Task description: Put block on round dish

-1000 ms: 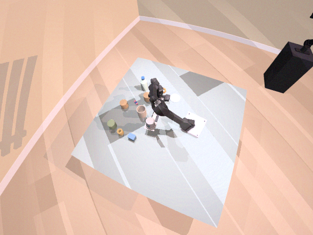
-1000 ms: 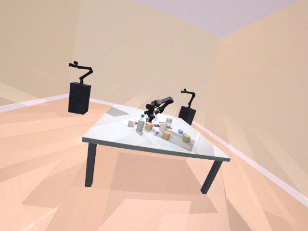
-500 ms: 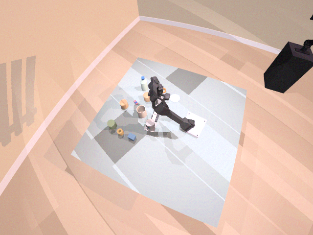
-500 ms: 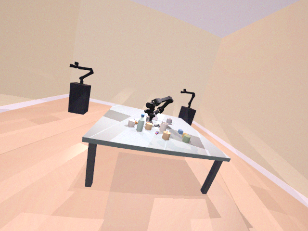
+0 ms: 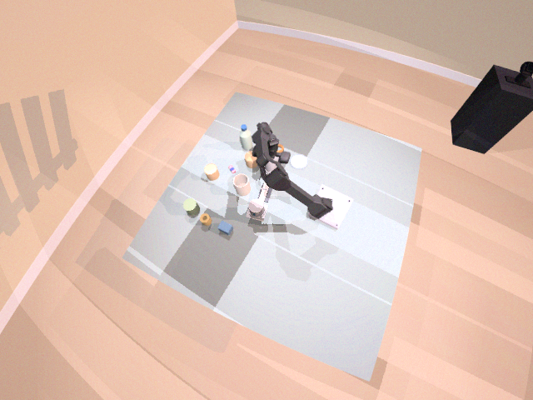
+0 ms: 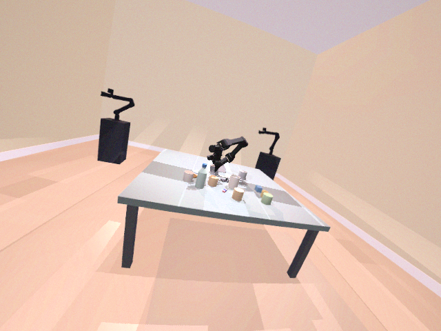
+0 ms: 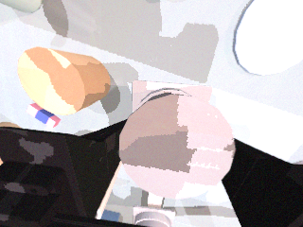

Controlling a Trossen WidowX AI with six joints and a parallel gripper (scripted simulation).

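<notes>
Right now the pale green block is 10 mm below my gripper tip. The rest, counted from my gripper tip: orange ring: 10 mm ahead, 160 mm to the right, 70 mm below; pale round dish: 120 mm behind, 110 mm to the right, 80 mm below; balance: 140 mm to the left, 40 mm below.
</notes>
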